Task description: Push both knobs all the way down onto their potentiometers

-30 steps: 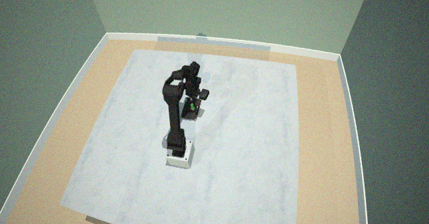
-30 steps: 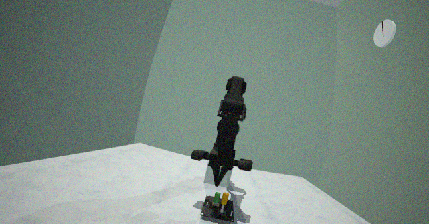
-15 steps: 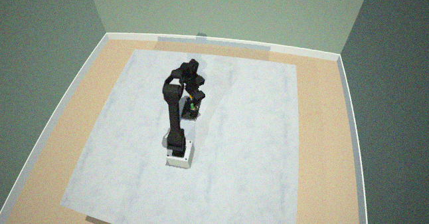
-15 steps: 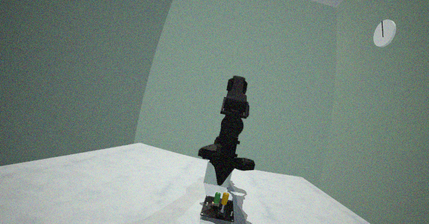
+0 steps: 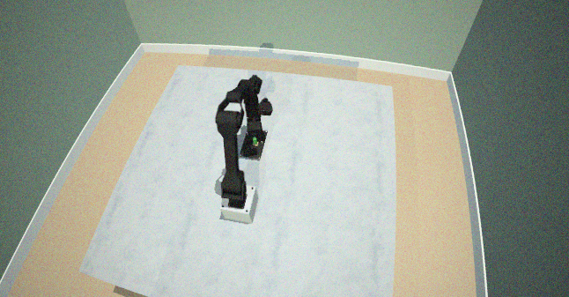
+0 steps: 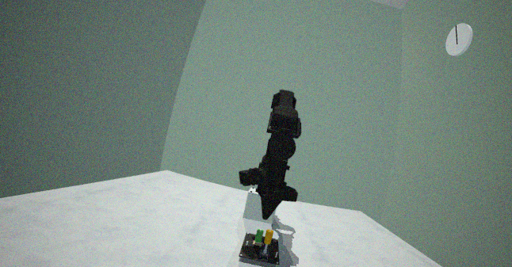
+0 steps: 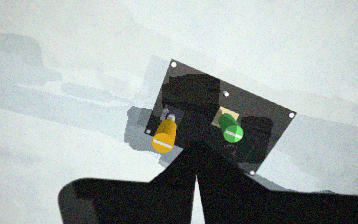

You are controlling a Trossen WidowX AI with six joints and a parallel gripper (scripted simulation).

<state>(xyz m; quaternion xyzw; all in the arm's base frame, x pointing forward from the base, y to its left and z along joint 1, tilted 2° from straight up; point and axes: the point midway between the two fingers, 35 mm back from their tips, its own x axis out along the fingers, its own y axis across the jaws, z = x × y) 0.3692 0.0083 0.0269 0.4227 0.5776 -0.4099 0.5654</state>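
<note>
Right now my gripper tip is 2 cm short of the yellow knob, 2 cm to the right of it and 3 cm above it. Round my gripper tip: green knob (4 cm behind, 6 cm below).
</note>
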